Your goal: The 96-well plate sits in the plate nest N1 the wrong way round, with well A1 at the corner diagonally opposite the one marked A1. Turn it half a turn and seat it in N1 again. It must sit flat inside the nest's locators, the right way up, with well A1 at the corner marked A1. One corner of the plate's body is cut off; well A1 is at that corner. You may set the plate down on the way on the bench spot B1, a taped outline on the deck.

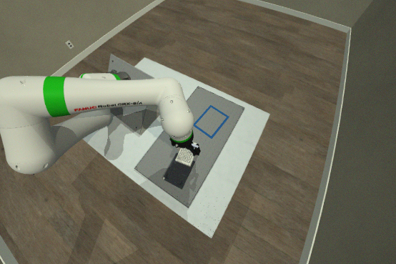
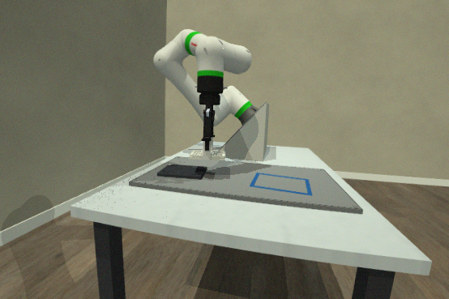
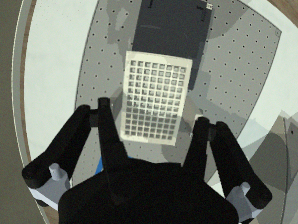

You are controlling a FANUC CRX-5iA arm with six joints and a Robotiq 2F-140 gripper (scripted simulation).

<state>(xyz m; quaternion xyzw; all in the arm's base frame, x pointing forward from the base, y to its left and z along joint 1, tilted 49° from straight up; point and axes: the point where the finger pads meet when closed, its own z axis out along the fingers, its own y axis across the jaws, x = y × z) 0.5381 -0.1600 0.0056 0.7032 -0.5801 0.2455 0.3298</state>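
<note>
The dark plate nest N1 is 100 mm to the right of my hand and 90 mm below it. From my hand the other things lie so: white A1 corner mark: 40 mm behind, 180 mm to the right, 90 mm below; then white 96-well plate: 20 mm below.
</note>
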